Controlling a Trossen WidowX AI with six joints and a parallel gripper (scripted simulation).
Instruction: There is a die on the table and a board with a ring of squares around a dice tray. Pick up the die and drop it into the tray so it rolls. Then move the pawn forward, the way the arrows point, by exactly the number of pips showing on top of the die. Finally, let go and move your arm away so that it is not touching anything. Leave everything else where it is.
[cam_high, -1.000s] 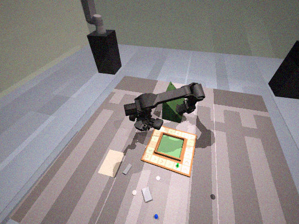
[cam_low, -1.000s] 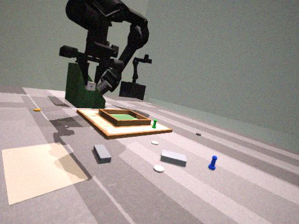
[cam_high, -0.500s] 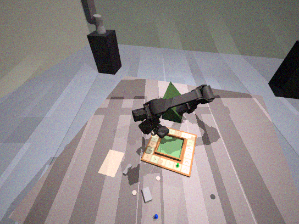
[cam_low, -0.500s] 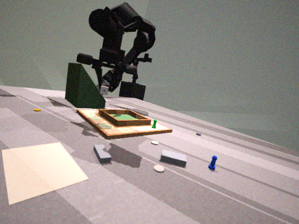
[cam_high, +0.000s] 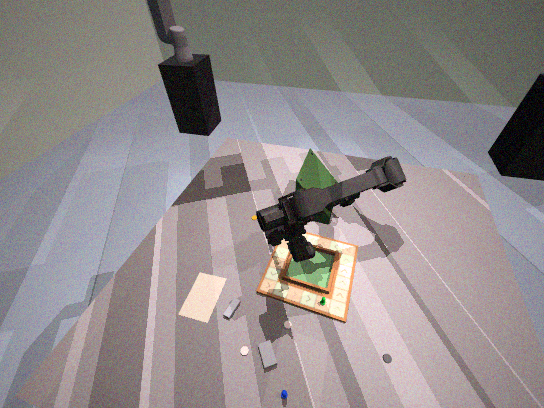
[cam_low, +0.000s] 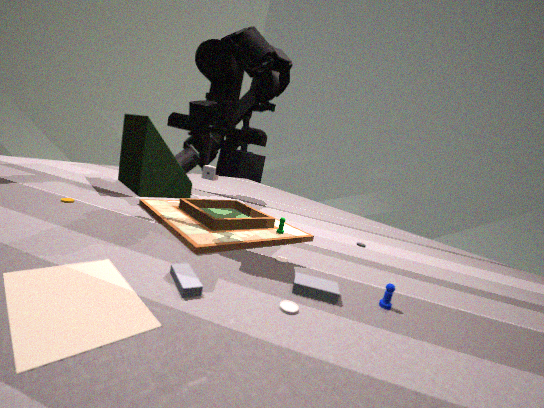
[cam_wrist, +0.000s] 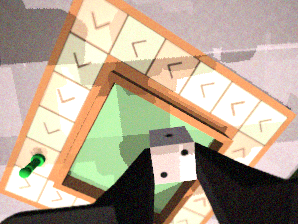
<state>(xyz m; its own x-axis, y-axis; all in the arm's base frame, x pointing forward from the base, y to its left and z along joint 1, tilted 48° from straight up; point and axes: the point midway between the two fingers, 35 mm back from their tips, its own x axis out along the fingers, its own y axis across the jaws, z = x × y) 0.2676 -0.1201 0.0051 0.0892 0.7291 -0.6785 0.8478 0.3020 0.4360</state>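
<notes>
Right now the green pawn is 11 cm ahead of my gripper tip, 12 cm to the left of it and 8 cm below it. Round my gripper tip: white die (right at my gripper tip); then dice tray (1 cm behind, 6 cm to the left, 10 cm below); then yellow disc (19 cm behind, 20 cm to the right, 11 cm below).
</notes>
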